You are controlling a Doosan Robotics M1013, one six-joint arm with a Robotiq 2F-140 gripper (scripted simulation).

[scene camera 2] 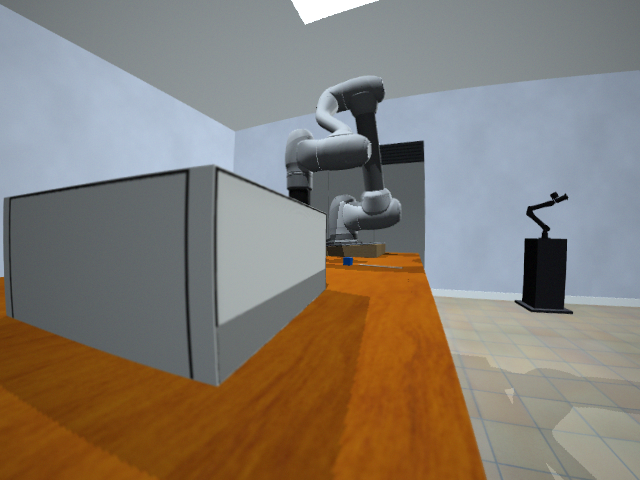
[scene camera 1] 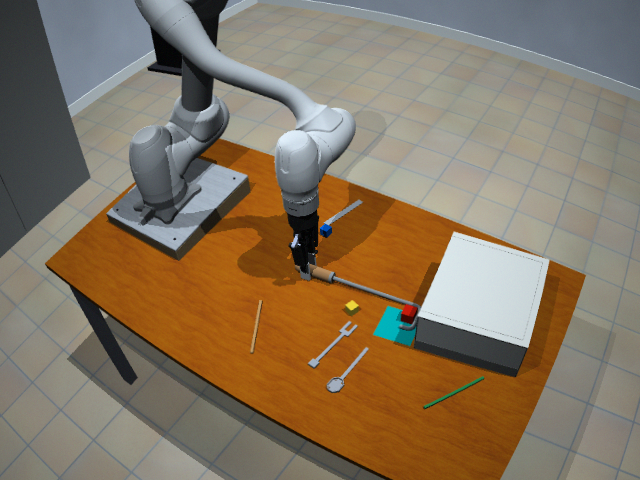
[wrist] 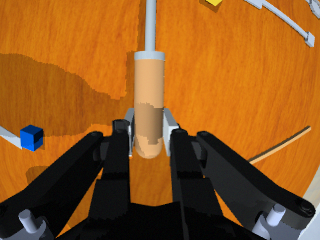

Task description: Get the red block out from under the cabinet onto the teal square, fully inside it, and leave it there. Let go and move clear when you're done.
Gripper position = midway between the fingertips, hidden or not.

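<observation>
My gripper (scene camera 1: 308, 273) is there to be seen, and I find the same gripper again at (wrist: 148, 119). I also see a hook tool (scene camera 1: 323, 274), together with a teal square (scene camera 1: 388, 327).
</observation>
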